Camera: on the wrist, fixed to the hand. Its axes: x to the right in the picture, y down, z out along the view.
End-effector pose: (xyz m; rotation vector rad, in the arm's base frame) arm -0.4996 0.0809 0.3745 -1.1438 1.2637 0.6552
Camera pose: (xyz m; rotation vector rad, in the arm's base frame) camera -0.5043 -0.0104 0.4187 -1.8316 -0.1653 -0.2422
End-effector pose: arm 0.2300 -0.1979 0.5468 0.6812 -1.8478 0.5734
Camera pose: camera 0.3249 -0.1631 0.5573 1.6551 -1.0115 -0.8272
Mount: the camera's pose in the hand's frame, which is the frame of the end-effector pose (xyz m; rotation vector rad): -0.0253 -0.0406 -0.0896 -0.3325 -0.2147 -1.5705
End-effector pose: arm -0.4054 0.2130 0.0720 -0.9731 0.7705 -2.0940
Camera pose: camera -0.4796 0.2761 0.0433 1.5403 -0.0728 1.8595
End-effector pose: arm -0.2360 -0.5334 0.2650 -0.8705 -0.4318 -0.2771
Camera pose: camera -0.2522 -0.6272 0.2297 -0.7120 -1.2477 -1.7396
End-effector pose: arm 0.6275 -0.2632 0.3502 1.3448 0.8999 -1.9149
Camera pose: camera 0.6494 -0.1644 0.3593 0.0114 -1.8900 2.0217
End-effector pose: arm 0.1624 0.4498 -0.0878 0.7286 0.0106 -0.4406
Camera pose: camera 0.1362 0.4907 -0.1770 0.2009 0.4678 -1.9568
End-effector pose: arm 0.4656 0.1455 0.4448 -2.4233 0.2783 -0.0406
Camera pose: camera 0.4394 0.1237 0.5405 -2.2824 -1.8109 -0.4344
